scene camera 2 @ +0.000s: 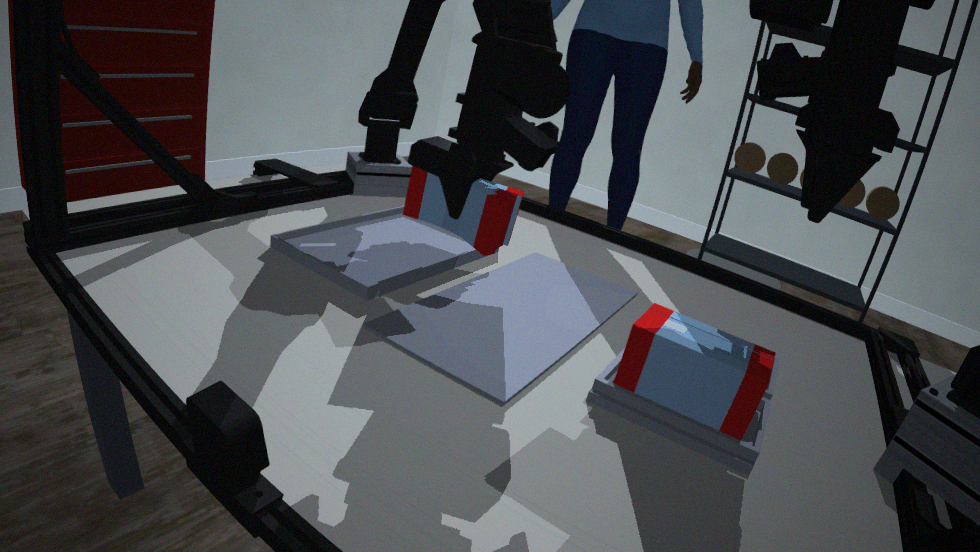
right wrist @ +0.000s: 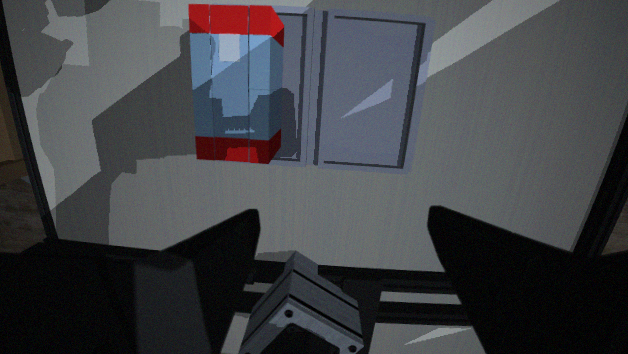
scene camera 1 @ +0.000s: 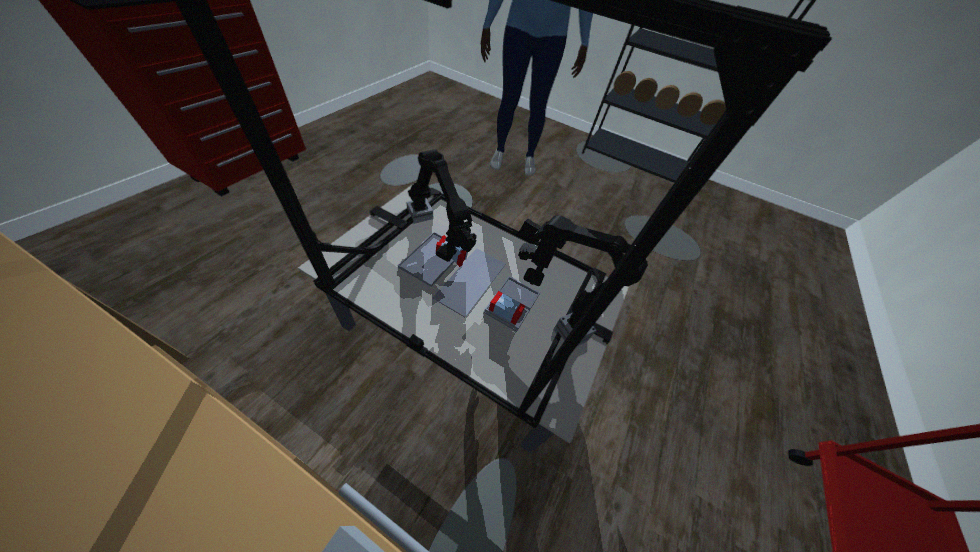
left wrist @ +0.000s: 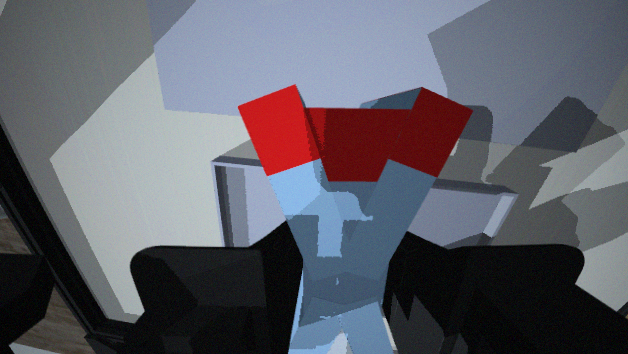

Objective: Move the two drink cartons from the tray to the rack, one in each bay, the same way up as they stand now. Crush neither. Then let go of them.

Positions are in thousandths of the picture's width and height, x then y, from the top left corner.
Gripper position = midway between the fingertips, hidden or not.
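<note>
The flat grey mat (scene camera 2: 508,604), (scene camera 1: 471,530), (left wrist: 861,230) is in view, as is a grey tray (scene camera 2: 377,463). The left gripper is visible at (scene camera 2: 471,389) and (left wrist: 528,612). The right gripper (scene camera 2: 825,389), (right wrist: 547,617), (scene camera 1: 545,503) is open and holds nothing.
</note>
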